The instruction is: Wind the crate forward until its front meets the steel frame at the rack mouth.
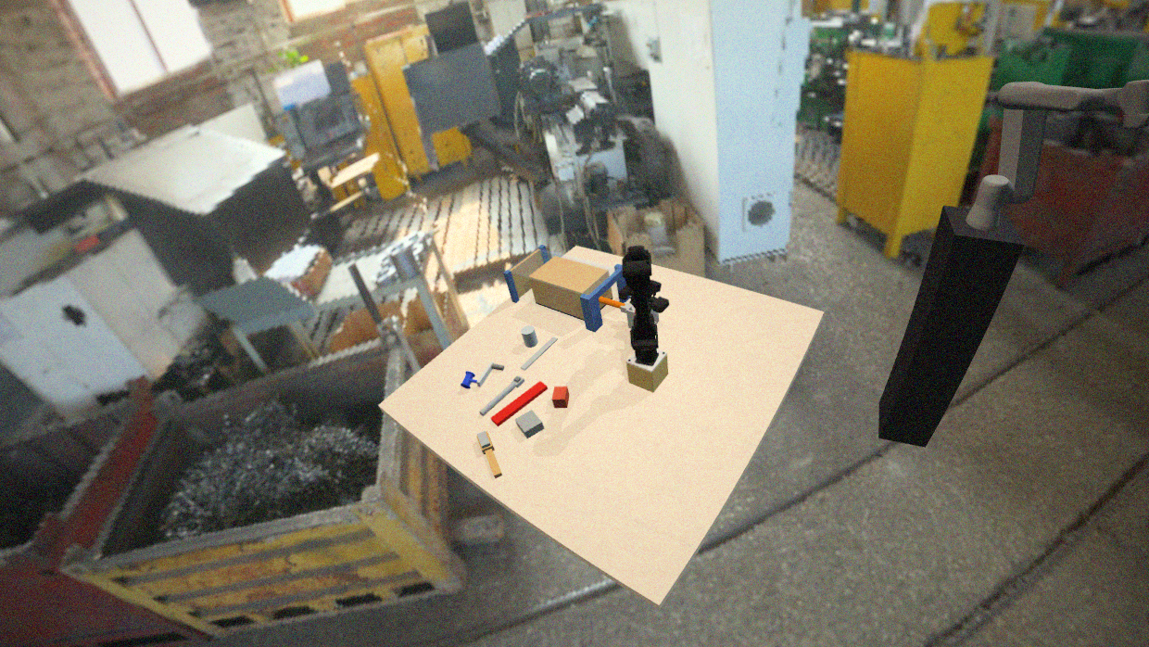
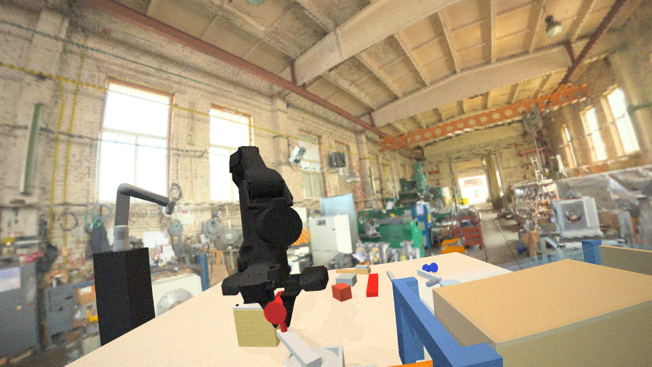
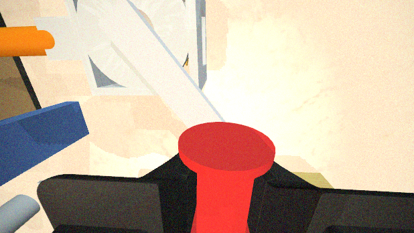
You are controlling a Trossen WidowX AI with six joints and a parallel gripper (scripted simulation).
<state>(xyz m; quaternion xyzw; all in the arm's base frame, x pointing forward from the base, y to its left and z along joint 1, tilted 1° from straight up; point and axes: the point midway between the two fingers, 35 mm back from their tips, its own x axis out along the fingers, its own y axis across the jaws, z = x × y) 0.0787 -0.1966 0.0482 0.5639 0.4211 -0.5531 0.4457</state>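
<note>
The red-knobbed winch handle lies 30 mm to the right of my gripper tip, 20 mm ahead of it and 10 mm below it. Also, from my gripper tip: red knob: 20 mm above, 10 mm to the left; then blue steel frame: 200 mm ahead, 120 mm to the right, 10 mm below; then grey winch: 90 mm to the right, 80 mm below, 30 mm ahead.
</note>
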